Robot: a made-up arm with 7 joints.
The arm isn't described. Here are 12 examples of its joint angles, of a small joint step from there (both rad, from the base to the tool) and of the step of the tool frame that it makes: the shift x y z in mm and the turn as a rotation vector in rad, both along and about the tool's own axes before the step.
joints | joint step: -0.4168 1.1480 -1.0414 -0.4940 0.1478 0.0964 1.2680 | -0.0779 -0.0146 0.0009 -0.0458 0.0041 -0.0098 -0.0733
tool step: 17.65 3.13 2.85 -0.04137 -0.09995 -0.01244
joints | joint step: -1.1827 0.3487 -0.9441 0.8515 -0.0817 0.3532 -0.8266 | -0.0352 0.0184 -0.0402 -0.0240 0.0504 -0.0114 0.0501
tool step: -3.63 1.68 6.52 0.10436 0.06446 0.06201
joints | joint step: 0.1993 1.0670 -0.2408 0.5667 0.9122 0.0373 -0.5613 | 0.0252 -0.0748 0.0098 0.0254 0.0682 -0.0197 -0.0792
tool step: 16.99 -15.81 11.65 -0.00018 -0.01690 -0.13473
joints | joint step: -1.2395 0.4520 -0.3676 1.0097 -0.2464 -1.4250 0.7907 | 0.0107 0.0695 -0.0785 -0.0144 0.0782 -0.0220 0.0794
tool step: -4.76 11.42 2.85 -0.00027 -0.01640 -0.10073
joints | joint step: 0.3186 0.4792 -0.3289 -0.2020 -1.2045 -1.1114 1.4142 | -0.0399 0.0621 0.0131 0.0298 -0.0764 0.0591 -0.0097
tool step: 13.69 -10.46 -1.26 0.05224 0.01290 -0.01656
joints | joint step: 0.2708 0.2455 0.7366 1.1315 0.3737 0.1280 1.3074 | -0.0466 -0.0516 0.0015 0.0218 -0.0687 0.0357 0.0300
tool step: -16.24 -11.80 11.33 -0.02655 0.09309 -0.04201
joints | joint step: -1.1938 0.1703 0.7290 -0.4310 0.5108 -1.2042 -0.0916 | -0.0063 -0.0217 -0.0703 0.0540 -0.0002 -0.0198 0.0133
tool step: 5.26 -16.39 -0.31 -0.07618 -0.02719 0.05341
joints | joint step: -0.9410 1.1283 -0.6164 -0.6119 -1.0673 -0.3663 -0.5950 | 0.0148 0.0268 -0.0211 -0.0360 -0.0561 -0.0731 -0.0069
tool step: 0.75 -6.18 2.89 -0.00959 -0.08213 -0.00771
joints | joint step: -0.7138 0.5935 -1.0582 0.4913 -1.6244 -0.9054 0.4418 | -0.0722 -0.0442 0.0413 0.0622 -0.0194 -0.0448 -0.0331
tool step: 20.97 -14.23 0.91 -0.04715 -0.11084 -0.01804
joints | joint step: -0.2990 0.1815 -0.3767 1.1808 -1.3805 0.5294 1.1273 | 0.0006 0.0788 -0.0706 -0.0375 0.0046 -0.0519 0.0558
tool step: -0.89 10.44 12.91 0.01594 -0.12610 0.10079
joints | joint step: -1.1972 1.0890 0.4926 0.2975 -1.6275 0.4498 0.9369 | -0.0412 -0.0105 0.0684 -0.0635 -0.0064 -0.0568 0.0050
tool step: -11.64 -5.20 16.09 -0.12216 -0.09942 -0.06773
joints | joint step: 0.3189 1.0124 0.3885 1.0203 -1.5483 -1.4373 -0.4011 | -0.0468 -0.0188 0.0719 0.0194 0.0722 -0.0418 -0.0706
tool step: 3.05 -0.35 -0.34 0.02575 -0.05447 -0.05042
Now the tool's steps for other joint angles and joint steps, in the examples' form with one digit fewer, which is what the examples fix.
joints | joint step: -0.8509 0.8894 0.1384 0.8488 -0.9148 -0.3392 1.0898 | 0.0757 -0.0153 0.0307 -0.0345 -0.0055 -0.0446 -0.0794
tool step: -0.9 14.9 -6.1 -0.0267 -0.0140 -0.0597
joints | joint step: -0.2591 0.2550 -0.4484 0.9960 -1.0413 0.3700 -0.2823 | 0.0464 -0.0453 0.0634 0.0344 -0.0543 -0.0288 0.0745
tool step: -8.0 10.5 -13.4 -0.1099 -0.0646 0.1008
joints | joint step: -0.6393 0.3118 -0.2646 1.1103 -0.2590 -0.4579 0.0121 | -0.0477 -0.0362 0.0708 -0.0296 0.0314 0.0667 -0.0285
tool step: 17.7 -0.7 15.2 -0.0411 -0.0286 -0.0085
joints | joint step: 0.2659 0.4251 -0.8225 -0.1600 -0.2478 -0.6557 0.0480 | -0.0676 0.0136 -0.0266 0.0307 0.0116 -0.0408 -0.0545
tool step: 3.7 4.7 -4.7 0.0092 -0.0244 -0.1251
